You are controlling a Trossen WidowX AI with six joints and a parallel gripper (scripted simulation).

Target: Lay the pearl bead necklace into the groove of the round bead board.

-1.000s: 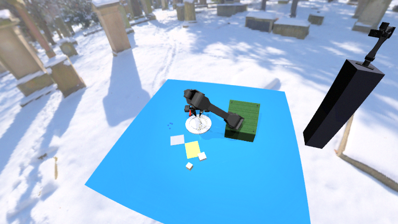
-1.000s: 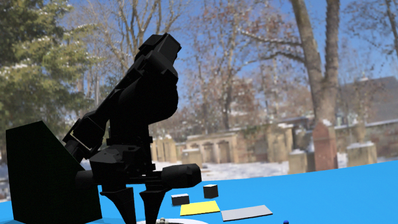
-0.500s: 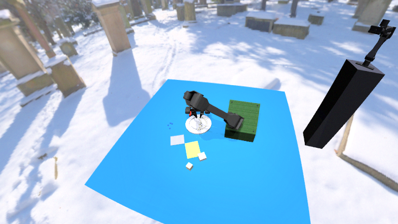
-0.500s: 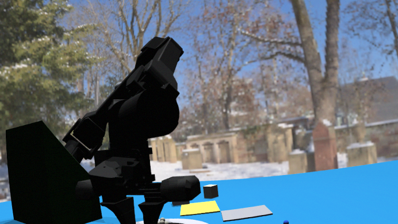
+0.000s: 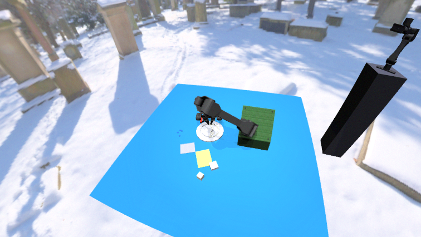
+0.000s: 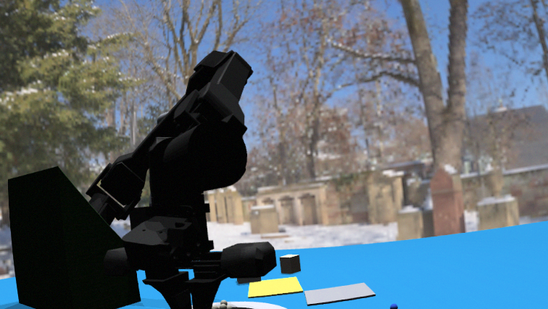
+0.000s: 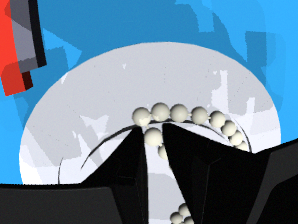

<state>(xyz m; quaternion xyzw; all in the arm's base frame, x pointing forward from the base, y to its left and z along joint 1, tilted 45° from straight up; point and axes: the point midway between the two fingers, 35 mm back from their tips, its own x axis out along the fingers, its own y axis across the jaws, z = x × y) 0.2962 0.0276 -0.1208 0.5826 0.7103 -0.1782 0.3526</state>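
The round white bead board lies 20 mm behind my gripper tip, 50 mm to the left of it and 10 mm below it. The rest, counted from my gripper tip: red object 90 mm ahead, 60 mm to the right, 10 mm below; grey tile 70 mm ahead, 240 mm to the left, 10 mm below; white strip 130 mm ahead, 230 mm to the right, 10 mm below.
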